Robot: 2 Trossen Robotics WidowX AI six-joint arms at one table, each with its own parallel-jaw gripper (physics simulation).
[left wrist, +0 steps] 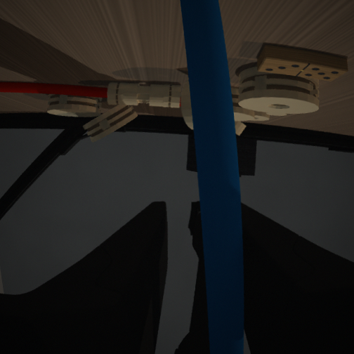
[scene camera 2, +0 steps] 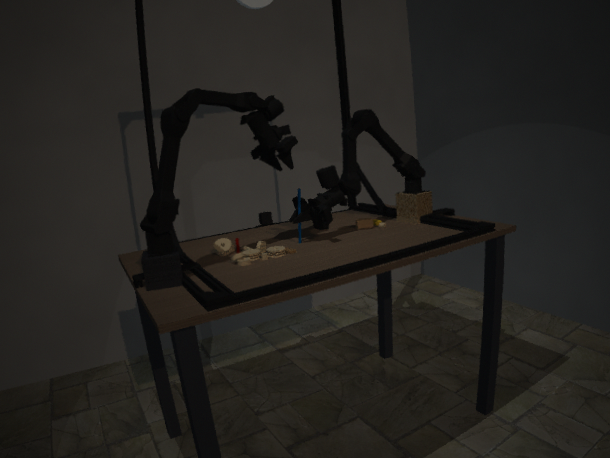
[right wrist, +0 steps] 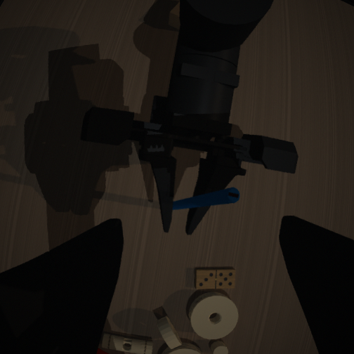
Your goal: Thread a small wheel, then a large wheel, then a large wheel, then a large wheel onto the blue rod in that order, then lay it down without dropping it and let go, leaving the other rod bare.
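Frame: origin at the left arm's base, x ahead, y left, z up, level; centimetres.
Seen in the pictures: left gripper, fingertip midpoint: [scene camera 2: 291,221]; right gripper, fingertip midpoint: [scene camera 2: 286,169]; left arm's base at its link origin: [scene camera 2: 413,192]; right arm's base at its link origin: [scene camera 2: 160,252].
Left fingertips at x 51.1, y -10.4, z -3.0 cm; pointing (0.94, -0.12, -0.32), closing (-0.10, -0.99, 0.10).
Pixels of each thing's top centre, then the offset from my left fingertips to it.
- red rod at its top centre: [scene camera 2: 237,246] dz -6.9, dx +14.4, dy -11.9 cm
- pale wheel at its top centre: [scene camera 2: 222,239] dz -2.9, dx +20.6, dy -10.2 cm
- wooden block at its top centre: [scene camera 2: 364,219] dz -4.9, dx -31.7, dy +1.8 cm
- small yellow thing at its top centre: [scene camera 2: 375,220] dz -6.4, dx -37.9, dy +2.0 cm
The blue rod [scene camera 2: 299,215] [left wrist: 214,150] [right wrist: 205,201] stands roughly upright above the table; no wheel shows on its visible length. My left gripper [scene camera 2: 298,216] [right wrist: 176,232] is slightly open beside the rod, a narrow gap between its fingertips; the rod crosses in front of one finger in the left wrist view. My right gripper [scene camera 2: 285,168] [right wrist: 202,230] is open and empty, high above. A red rod [scene camera 2: 237,245] [left wrist: 50,89] runs into pale cylindrical pieces [left wrist: 145,94]. A large pale wheel [left wrist: 277,97] [right wrist: 212,327] lies flat, others nearby. The blue rod's foot is unclear.
A domino [left wrist: 302,64] [right wrist: 215,279] lies beside the large wheel. Another pale wheel [scene camera 2: 222,245] stands tilted at the table's left in the scene view. A wooden block [scene camera 2: 365,224] and a small yellow thing [scene camera 2: 378,223] lie right of my left gripper in that view.
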